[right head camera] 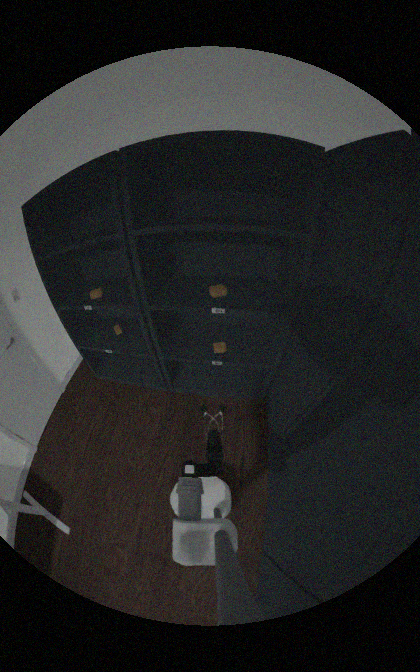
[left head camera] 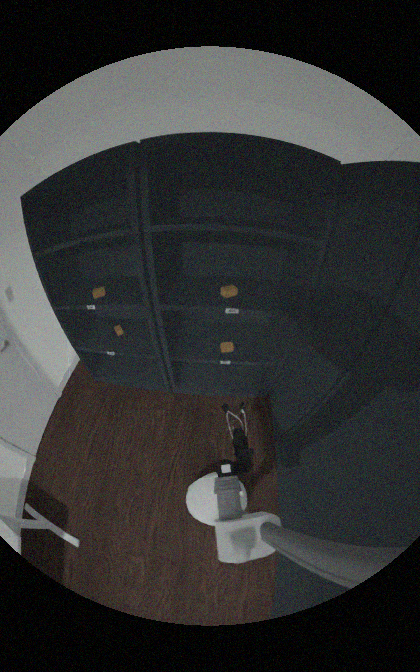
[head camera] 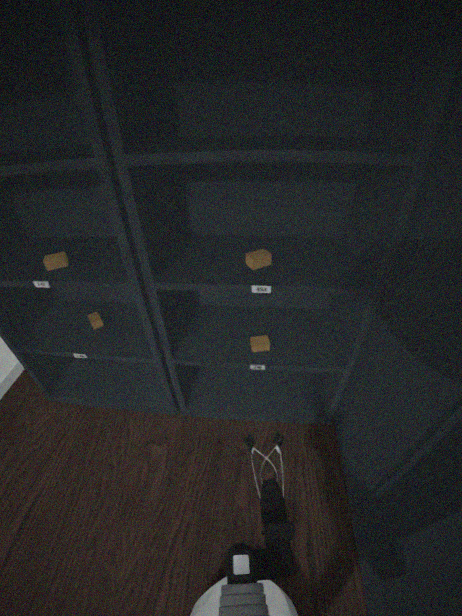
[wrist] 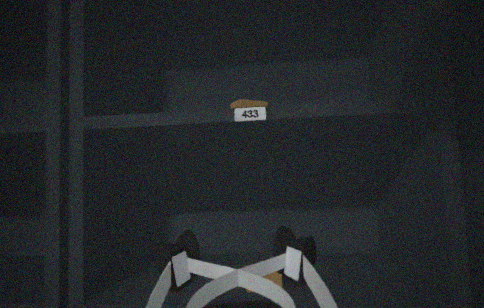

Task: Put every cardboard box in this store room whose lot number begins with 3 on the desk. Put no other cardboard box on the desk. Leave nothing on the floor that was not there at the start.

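Places are measured from the robot's base along level axes (x up, y back, z right), in millimetres.
Pixels of known places: gripper, fingertip midpoint: [head camera: 262, 432] [wrist: 236, 246].
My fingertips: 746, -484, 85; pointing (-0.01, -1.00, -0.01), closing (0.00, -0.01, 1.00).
Behind a point stands the place of what it marks, as x, y, z.
My gripper [head camera: 264, 440] @[746, -484, 85] [left head camera: 234, 406] [right head camera: 213, 409] [wrist: 236, 246] @[746, -484, 85] is open and empty, in front of the right shelf bay. An upper right cardboard box [head camera: 258, 259] @[1006, -1067, 130] [left head camera: 229, 291] [right head camera: 218, 291] [wrist: 249, 104] @[1001, -1069, 134] sits behind a label [wrist: 250, 114] @[946, -939, 128] reading 433. A lower right box [head camera: 260, 344] @[554, -1030, 150] [left head camera: 227, 347] [right head camera: 219, 347] [wrist: 272, 280] @[532, -1029, 174] is partly hidden by the fingers in the wrist view. The left bay holds an upper box [head camera: 56, 261] @[999, -1166, -765] [left head camera: 98, 292] [right head camera: 96, 293] and a lower box [head camera: 95, 320] @[557, -1272, -770] [left head camera: 118, 330] [right head camera: 117, 330]; their labels are too blurred to read.
Dark shelving [head camera: 270, 158] @[1399, -940, 138] stands ahead, with another dark unit [left head camera: 345, 480] close along the right. A white desk leg [left head camera: 64, 538] [right head camera: 55, 522] shows at the lower left. A pale wall [left head camera: 45, 345] is at the left.
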